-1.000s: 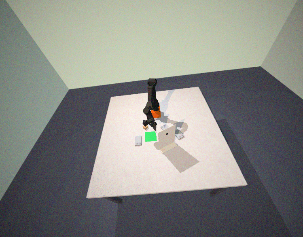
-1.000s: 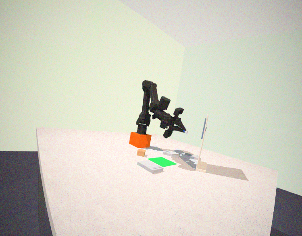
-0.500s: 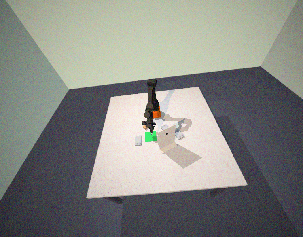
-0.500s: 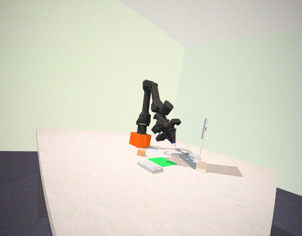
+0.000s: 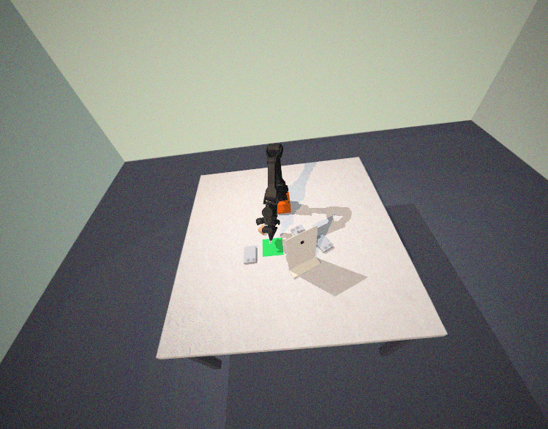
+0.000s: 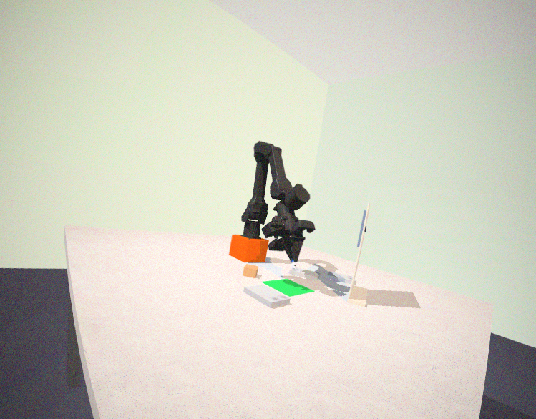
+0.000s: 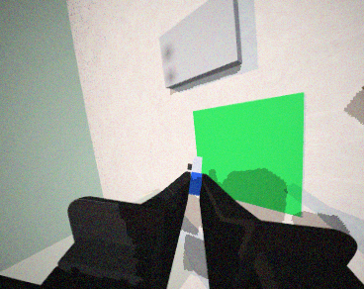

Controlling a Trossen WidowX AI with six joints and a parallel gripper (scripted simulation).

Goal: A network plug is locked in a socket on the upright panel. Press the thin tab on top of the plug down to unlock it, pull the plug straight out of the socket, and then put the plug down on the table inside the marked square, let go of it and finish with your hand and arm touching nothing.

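My gripper tip is 10 mm past the green marked square and 80 mm above it. Also, from my gripper tip: small tan cube (130 mm behind, 40 mm to the right, 70 mm below); then blue network plug (right at my gripper tip); then panel (150 mm ahead, 150 mm to the left, 50 mm above).
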